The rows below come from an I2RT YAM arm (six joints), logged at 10 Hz.
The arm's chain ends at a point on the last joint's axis. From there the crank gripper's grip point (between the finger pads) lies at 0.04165 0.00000 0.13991 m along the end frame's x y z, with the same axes.
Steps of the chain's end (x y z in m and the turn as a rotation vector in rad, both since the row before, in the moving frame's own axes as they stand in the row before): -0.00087 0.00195 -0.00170 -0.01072 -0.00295 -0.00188; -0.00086 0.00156 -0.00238 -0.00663 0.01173 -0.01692; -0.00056 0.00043 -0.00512 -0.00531 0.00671 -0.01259; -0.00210 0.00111 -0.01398 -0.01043 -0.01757 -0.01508; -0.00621 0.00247 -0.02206 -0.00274 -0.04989 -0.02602; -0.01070 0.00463 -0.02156 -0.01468 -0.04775 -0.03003
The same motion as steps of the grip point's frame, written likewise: -0.00128 0.00337 -0.00159 -0.01072 -0.00295 -0.00188; 0.00078 0.00177 -0.00288 -0.00663 0.01173 -0.01692; 0.00038 0.00064 -0.00540 -0.00531 0.00671 -0.01259; -0.00456 0.00196 -0.01327 -0.01043 -0.01757 -0.01508; -0.01325 0.00186 -0.02016 -0.00274 -0.04989 -0.02602; -0.01741 0.00555 -0.01974 -0.01468 -0.04775 -0.03003
